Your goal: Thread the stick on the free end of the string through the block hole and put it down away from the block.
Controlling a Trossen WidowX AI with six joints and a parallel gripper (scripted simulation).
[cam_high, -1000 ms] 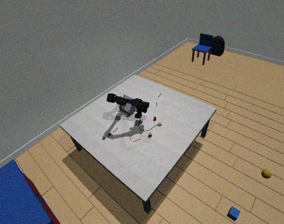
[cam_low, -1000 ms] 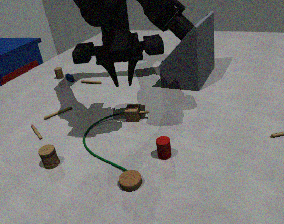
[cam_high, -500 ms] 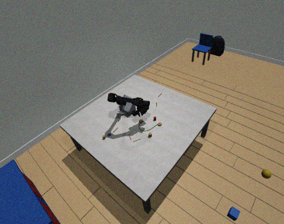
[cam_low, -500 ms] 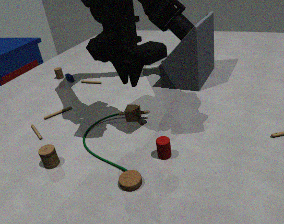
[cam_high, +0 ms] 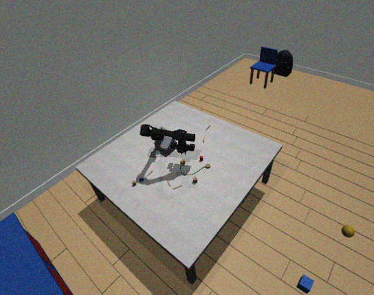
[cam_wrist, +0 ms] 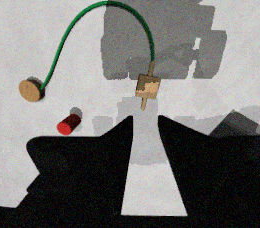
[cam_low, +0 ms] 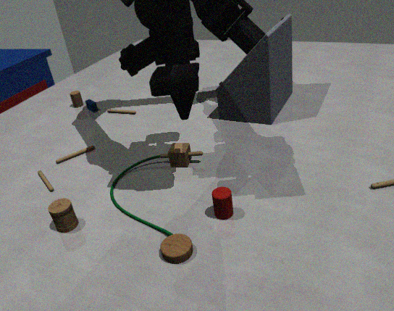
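The wooden block is 20 mm to the right of my gripper tip and 80 mm below it. Round my gripper tip: red cylinder (110 mm ahead, 90 mm to the left, 70 mm below); blue piece (170 mm behind, 340 mm to the right, 80 mm below); round wooden button (190 mm ahead, 60 mm to the left, 90 mm below).
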